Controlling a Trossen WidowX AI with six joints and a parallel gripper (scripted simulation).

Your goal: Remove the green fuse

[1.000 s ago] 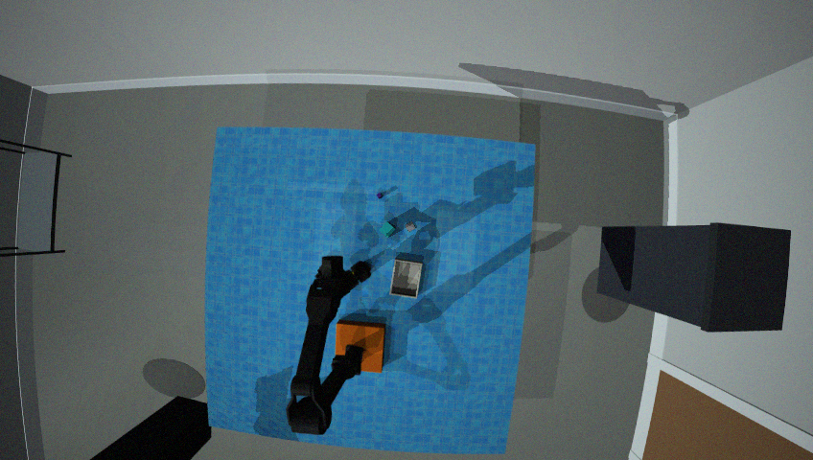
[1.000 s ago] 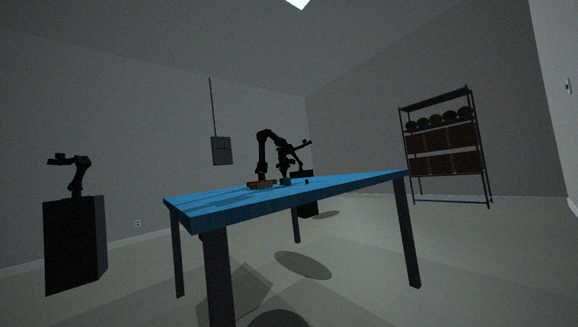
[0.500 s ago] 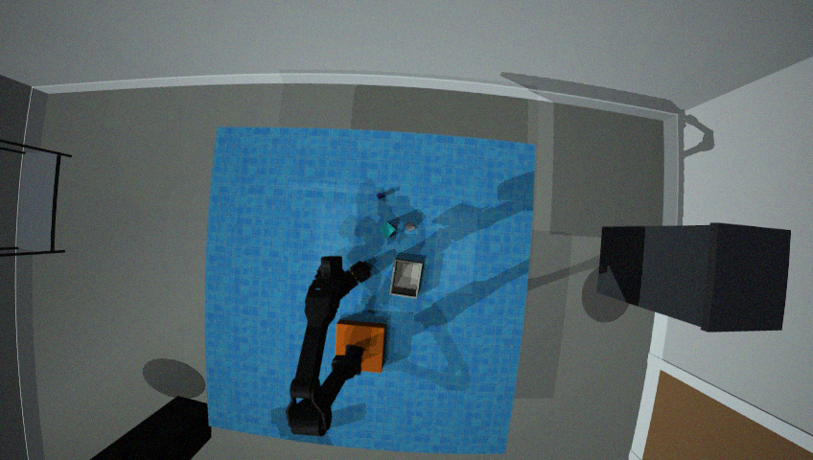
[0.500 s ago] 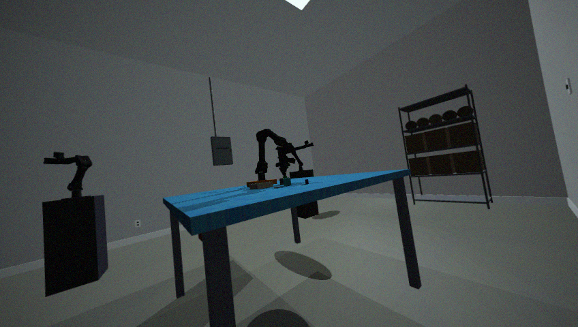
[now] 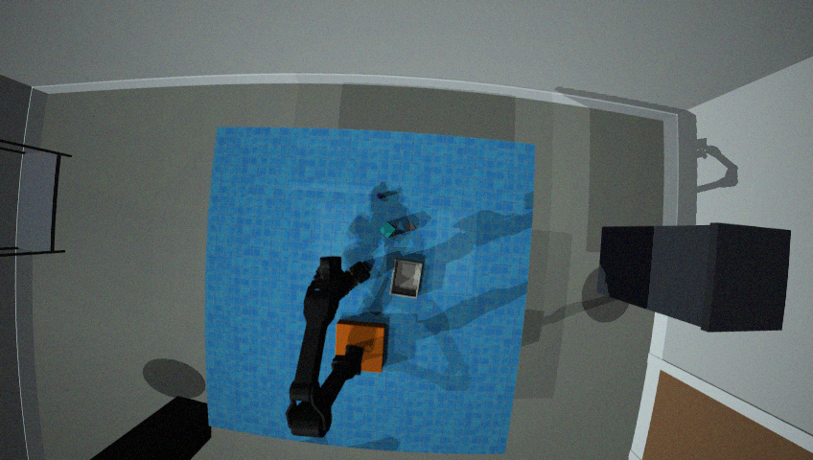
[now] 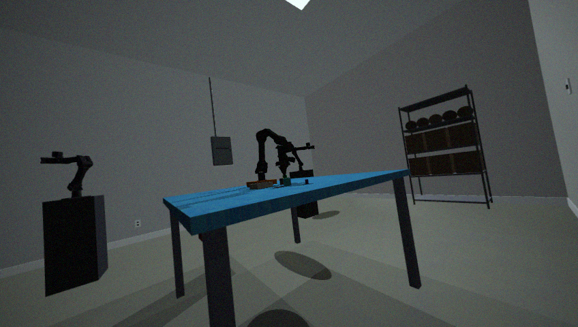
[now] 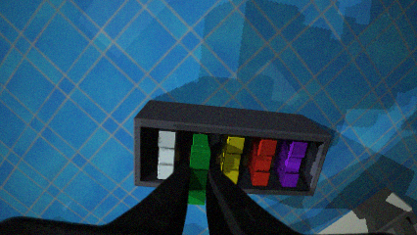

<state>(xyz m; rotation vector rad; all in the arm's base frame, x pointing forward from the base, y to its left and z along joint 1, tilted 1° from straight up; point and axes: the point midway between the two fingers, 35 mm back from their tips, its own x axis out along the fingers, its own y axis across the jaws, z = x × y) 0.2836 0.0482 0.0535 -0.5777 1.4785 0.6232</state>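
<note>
The grey tray lies 3 cm ahead of my gripper tip, 20 cm to the right of it and 5 cm below it. From my gripper tip the other things lie so: grey square (22 cm ahead, 19 cm to the right, 5 cm below); teal cube (20 cm ahead, 11 cm to the right, 3 cm below); purple piece (31 cm ahead, 6 cm to the right, 4 cm below).
</note>
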